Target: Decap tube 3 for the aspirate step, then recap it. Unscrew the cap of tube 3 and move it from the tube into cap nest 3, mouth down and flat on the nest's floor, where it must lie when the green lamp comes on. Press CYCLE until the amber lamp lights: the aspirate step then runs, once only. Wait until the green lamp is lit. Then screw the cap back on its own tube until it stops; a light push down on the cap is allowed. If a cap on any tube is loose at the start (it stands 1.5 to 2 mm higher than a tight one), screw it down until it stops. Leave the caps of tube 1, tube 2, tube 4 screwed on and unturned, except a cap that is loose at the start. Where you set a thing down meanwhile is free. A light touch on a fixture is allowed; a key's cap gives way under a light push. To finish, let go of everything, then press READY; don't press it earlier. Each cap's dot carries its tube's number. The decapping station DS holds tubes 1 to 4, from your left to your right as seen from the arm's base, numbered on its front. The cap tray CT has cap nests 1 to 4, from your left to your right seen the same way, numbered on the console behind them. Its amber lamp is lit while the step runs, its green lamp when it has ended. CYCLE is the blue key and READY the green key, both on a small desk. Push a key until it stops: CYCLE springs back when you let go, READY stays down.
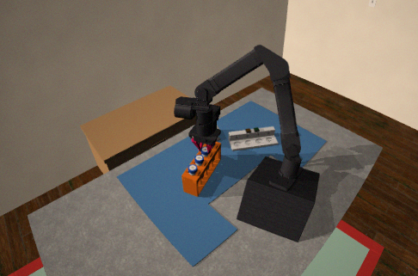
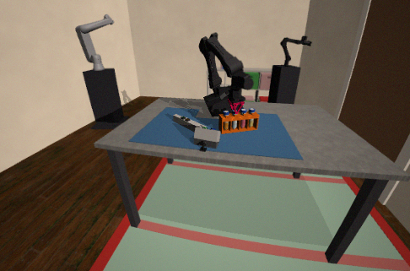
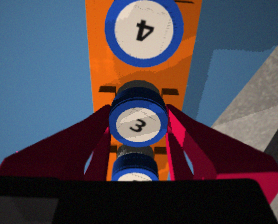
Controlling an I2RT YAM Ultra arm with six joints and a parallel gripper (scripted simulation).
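The blue cap is right at my hand. From my hand the other things lie so: grey key desk (110 mm ahead, 160 mm to the right, 60 mm below); then green ready key (90 mm ahead, 170 mm to the right, 50 mm below); then blue cycle key (100 mm ahead, 130 mm to the right, 50 mm below).
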